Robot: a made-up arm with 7 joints.
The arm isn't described. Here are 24 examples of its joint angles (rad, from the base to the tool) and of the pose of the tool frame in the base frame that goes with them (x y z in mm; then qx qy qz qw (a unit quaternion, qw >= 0)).
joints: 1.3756 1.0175 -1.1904 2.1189 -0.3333 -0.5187 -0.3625
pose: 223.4 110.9 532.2 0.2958 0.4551 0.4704 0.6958
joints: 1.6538 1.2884 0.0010 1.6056 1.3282 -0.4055 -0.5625
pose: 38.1 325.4 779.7 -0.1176 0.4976 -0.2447 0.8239
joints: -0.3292 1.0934 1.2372 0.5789 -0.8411 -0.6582 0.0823
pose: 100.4 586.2 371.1 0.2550 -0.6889 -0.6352 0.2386
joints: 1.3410 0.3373 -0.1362 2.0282 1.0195 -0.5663 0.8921
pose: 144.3 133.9 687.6 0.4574 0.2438 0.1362 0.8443
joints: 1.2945 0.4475 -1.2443 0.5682 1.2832 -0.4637 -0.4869
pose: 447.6 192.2 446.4 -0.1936 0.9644 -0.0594 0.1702
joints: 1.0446 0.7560 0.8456 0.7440 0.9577 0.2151 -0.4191
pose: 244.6 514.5 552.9 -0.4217 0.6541 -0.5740 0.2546
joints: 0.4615 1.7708 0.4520 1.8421 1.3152 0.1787 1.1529
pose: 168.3 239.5 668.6 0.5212 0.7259 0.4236 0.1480
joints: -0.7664 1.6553 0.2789 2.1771 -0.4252 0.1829 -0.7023
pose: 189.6 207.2 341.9 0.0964 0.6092 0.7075 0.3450
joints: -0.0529 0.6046 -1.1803 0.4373 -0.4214 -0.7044 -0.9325
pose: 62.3 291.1 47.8 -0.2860 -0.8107 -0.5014 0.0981
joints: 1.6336 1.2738 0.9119 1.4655 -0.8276 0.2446 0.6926
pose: -94.1 422.1 699.5 -0.7155 0.6038 0.2068 0.2840
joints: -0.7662 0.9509 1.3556 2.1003 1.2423 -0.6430 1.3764
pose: 153.6 307.1 471.5 0.4820 0.6459 0.4492 0.3855
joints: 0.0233 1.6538 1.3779 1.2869 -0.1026 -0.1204 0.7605
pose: 131.8 387.8 722.4 -0.2672 0.6772 0.6650 0.1668
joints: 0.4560 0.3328 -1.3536 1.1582 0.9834 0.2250 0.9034
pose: 211.6 26.1 225.1 -0.7217 -0.5576 0.1663 0.3749
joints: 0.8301 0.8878 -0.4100 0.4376 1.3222 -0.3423 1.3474
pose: 349.6 412.3 397.3 0.2818 0.9357 -0.0440 0.2076
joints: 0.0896 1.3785 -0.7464 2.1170 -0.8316 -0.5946 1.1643
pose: 190.1 223.9 312.8 -0.7132 -0.0247 -0.6942 0.0941
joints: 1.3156 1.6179 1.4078 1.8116 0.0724 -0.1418 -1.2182
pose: -194.8 274.8 624.8 -0.5115 -0.3529 -0.1806 0.7624
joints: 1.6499 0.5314 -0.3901 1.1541 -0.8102 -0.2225 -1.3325
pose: 277.6 215.1 759.7 -0.5481 0.2961 0.1866 0.7596
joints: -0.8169 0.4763 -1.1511 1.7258 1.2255 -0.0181 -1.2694
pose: -84.1 45.4 210.9 0.1460 -0.5890 0.0115 0.7947
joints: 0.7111 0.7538 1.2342 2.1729 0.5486 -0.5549 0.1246
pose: 54.0 316.1 625.8 -0.2924 0.3174 0.2808 0.8573
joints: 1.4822 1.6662 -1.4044 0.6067 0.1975 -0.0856 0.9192
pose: 144.2 547.0 496.5 0.0453 -0.7888 -0.3805 0.4806
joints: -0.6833 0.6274 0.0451 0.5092 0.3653 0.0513 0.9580
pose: -52.1 363.3 90.8 -0.1064 -0.6689 0.1725 0.7152
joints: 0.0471 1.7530 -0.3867 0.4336 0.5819 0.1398 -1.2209
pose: 168.5 569.2 505.3 0.7386 -0.2336 -0.6317 0.0282
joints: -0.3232 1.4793 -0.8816 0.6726 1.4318 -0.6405 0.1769
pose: 91.8 516.6 243.7 0.1342 -0.8827 -0.3142 0.3226
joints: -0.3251 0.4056 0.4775 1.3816 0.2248 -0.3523 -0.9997
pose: 203.8 352.4 226.4 -0.6526 0.7437 0.1280 0.0686
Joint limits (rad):
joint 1: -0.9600..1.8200
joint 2: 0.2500..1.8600
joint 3: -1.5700..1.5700
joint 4: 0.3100..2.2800
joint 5: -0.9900..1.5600
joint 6: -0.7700..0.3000
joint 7: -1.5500..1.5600
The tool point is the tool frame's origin. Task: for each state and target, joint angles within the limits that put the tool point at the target. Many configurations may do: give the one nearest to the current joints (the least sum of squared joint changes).
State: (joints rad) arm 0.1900 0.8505 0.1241 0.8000 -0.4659 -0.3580 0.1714
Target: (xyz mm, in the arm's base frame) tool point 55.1 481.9 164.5
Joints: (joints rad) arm -0.5085 0.9980 0.0401 0.5680 -0.5094 -0.2817 0.2919
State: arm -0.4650 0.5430 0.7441 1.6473 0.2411 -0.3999 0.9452
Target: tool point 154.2 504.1 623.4
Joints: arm 0.1672 1.3691 1.1637 0.9973 0.1991 -0.5721 0.7957
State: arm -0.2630 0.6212 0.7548 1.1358 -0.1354 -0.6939 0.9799
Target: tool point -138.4 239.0 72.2
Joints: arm -0.9252 0.2500 0.1533 0.8308 -0.1551 -0.6907 1.0148
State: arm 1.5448 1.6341 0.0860 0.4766 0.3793 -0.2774 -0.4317
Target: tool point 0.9 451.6 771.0
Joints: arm 1.3112 1.7924 0.1430 1.0381 0.3909 -0.3004 -0.4051
